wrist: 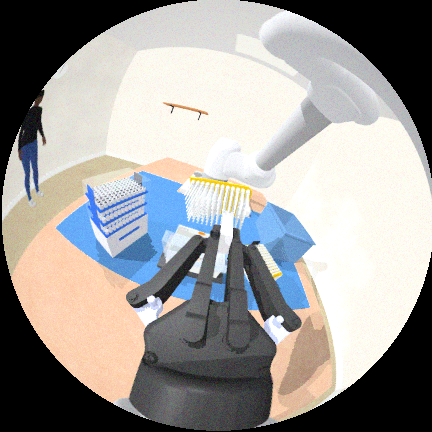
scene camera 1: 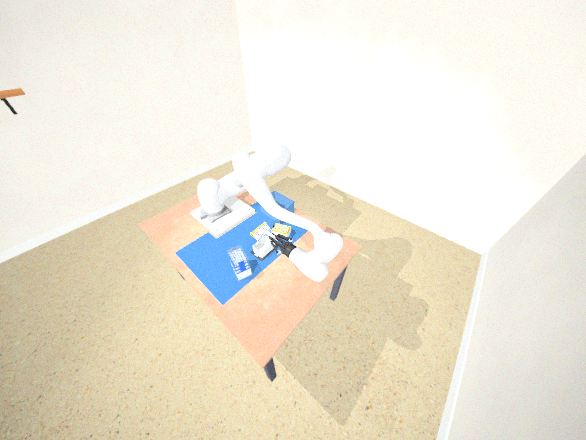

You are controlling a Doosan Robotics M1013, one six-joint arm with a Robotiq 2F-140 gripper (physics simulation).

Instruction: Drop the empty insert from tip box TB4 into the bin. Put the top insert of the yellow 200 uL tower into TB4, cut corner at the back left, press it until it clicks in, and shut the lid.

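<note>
My gripper (scene camera 1: 273, 239) (wrist: 226, 218) is shut on a white handle (wrist: 227, 222). A yellow insert (scene camera 1: 260, 230) (wrist: 220, 183) full of long white tips is carried at the end of this handle, raised above the mat, with its tips pointing down. The white tip box (scene camera 1: 262, 247) (wrist: 189, 231), apparently TB4, stands below and in front of the fingers in the wrist view; its label is unreadable, and the fingers partly hide it. The yellow tower (scene camera 1: 281, 229) (wrist: 270, 261) stands beside it, partly behind the right finger linkage. The blue bin (scene camera 1: 283, 202) (wrist: 295, 240) stands at the mat's far end.
A blue-tiered tip tower (scene camera 1: 240, 263) (wrist: 120, 215) stands on the blue mat (scene camera 1: 207, 262) (wrist: 162, 192), on the other side of the tip box from the yellow tower. The robot's white base plate (scene camera 1: 218, 229) is beside the mat. The wooden table (scene camera 1: 280, 300) (wrist: 55, 310) extends around the mat.
</note>
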